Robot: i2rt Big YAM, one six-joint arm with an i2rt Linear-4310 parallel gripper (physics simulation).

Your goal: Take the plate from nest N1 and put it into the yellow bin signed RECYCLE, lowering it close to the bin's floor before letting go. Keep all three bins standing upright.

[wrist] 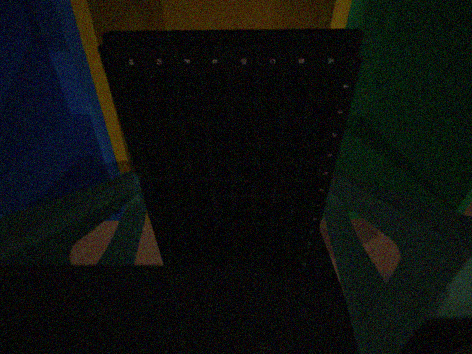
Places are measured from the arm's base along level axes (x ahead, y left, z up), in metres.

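Pixels of known places: gripper, fingertip midpoint: [235, 178].
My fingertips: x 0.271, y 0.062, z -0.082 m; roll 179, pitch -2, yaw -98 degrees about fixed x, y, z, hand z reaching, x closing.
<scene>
For each thing: its top centre in the pictures, then the offset to it from my fingertips. "*": a spot on its surface instead. Level surfaces: height alone.
- plate, top centre: [234, 202] dy +0.001, dx -0.001, dz +0.016 m
- yellow bin, top centre: [215, 110] dy +0.008, dx +0.016, dz -0.046 m
- blue bin, surface spot: [40, 110] * dy +0.202, dx -0.009, dz -0.172 m
- green bin, top centre: [432, 112] dy -0.121, dx -0.004, dz -0.046 m
- brownish-pink table, surface height: dz -0.239 m
The plate [230, 145] is a very dark, nearly black microplate with small pale letters along its far edge and marks down its right edge, in the middle of the wrist view. My gripper [235, 178] is shut on it, with one green finger at its left side and one at its right. The yellow bin [215, 12] shows behind and around the plate's far end, with its left rim running down beside the plate. The plate hides much of the bin, and how high it is above the bin's floor cannot be told. The RECYCLE sign does not show.
A blue bin [40, 110] stands left of the yellow bin, close against its rim. A green bin [410, 100] stands on the right. Patches of brownish-pink table [95, 242] show through the openings in the fingers. The picture is dark and grainy.
</scene>
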